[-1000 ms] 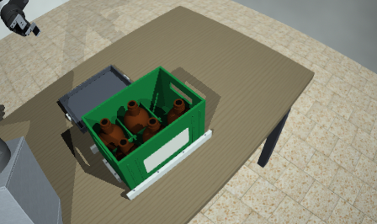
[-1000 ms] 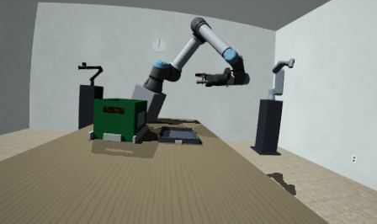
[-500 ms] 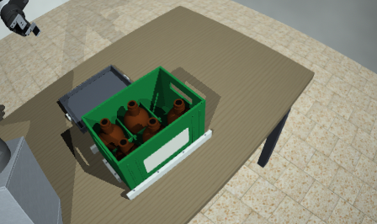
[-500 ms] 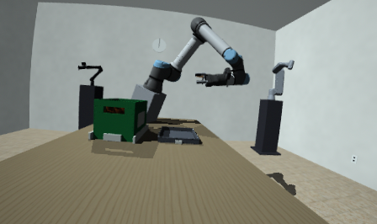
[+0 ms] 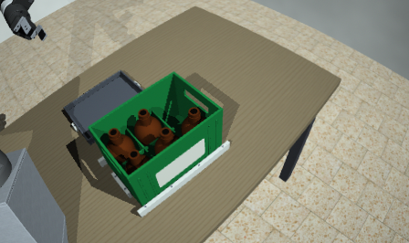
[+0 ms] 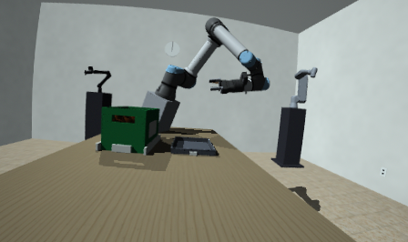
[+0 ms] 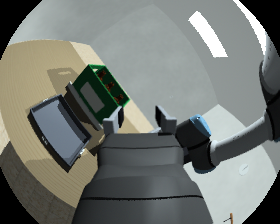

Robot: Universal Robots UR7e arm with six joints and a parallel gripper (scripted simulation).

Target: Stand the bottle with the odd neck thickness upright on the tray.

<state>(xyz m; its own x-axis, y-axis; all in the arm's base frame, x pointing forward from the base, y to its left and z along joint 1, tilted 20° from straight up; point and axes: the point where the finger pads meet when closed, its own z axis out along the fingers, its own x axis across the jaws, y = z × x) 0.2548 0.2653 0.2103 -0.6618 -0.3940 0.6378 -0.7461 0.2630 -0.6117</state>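
Now: hand 14 cm short of the crate, 37 cm to the left of it and 25 cm above it. Also, from my hand: dark grey tray: 11 cm ahead, 8 cm to the right, 32 cm below.
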